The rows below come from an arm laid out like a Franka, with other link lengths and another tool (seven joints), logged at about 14 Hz.
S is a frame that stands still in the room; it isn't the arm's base.
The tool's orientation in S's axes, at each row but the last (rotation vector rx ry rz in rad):
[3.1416, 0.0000, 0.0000]
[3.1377, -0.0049, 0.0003]
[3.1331, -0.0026, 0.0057]
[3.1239, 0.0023, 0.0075]
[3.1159, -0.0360, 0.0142]
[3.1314, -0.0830, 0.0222]
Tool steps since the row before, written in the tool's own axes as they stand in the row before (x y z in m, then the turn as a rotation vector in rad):
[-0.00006, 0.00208, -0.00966, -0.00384, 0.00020, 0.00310]
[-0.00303, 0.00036, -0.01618, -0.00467, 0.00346, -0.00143]
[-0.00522, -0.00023, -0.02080, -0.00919, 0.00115, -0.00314]
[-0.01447, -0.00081, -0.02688, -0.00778, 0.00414, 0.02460]
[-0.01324, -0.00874, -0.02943, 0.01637, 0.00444, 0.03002]
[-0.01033, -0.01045, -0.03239, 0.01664, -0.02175, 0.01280]
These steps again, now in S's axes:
[-0.00006, -0.00208, 0.00966, -0.00384, -0.00020, -0.00310]
[-0.00303, -0.00029, 0.01618, -0.00468, -0.00344, 0.00144]
[-0.00530, 0.00042, 0.02078, -0.00920, -0.00111, 0.00312]
[-0.01460, 0.00126, 0.02679, -0.00766, -0.00459, -0.02456]
[-0.01329, 0.00979, 0.02907, 0.01653, -0.00558, -0.02974]
[-0.01021, 0.01129, 0.03215, 0.01795, 0.02072, -0.01275]

